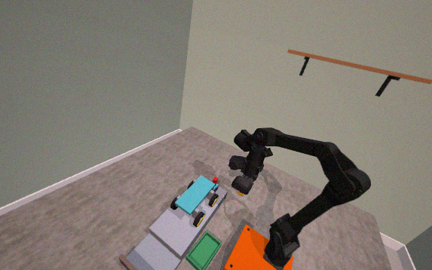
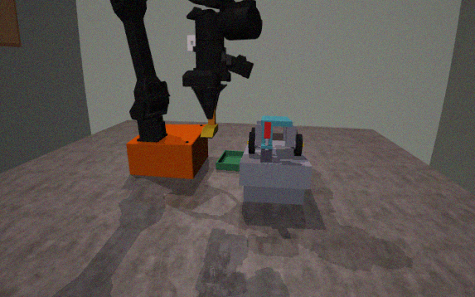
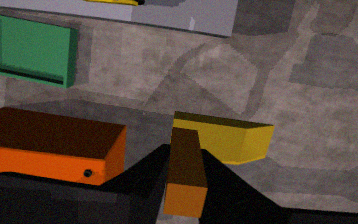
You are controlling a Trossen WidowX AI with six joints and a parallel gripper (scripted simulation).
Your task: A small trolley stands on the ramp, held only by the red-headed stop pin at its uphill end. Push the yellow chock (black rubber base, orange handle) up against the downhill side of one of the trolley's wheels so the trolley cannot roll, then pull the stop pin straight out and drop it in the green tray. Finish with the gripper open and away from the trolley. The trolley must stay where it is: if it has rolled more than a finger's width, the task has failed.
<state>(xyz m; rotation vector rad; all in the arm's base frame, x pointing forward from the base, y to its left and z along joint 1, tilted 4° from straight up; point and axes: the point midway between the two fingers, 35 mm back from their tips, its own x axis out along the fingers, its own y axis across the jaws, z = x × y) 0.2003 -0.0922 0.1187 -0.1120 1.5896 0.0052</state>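
Right now my gripper tip is 120 mm short of the red-headed stop pin, 40 mm above it and 20 mm to the right of it. From my gripper tip the other things lie so: grey ramp (130 mm to the left, 130 mm below, 130 mm ahead); trolley (130 mm ahead, 120 mm to the left, 60 mm below); yellow chock (20 mm to the right, 10 mm below).
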